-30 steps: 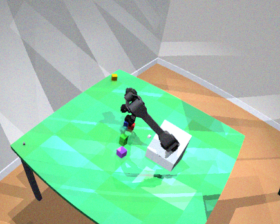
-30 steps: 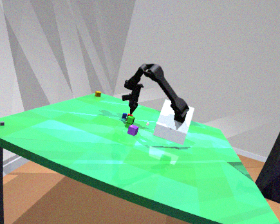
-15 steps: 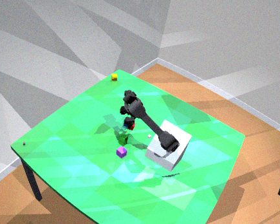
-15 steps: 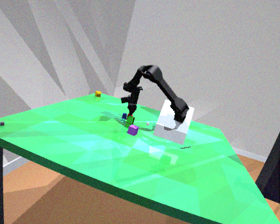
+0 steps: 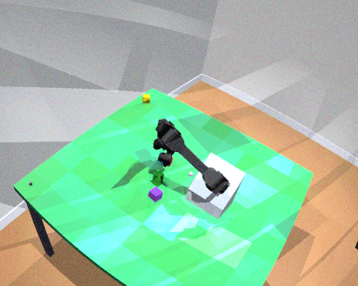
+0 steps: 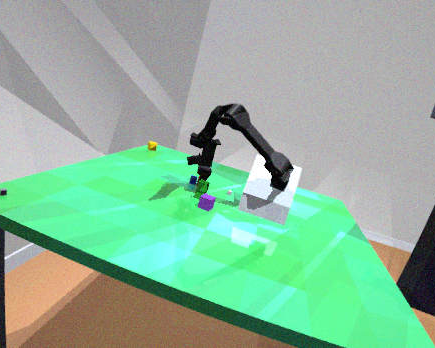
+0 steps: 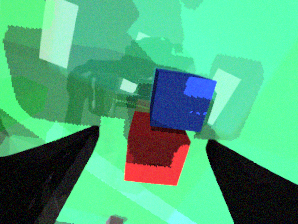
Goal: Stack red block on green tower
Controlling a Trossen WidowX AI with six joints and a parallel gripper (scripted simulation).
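The red block is 10 mm above my gripper tip. The rest, counted from my gripper tip: purple block (230 mm to the left, 130 mm behind, 10 mm above); then tiny white cube (140 mm behind, 30 mm to the right); then blue block (40 mm ahead, 10 mm to the left, 10 mm above).
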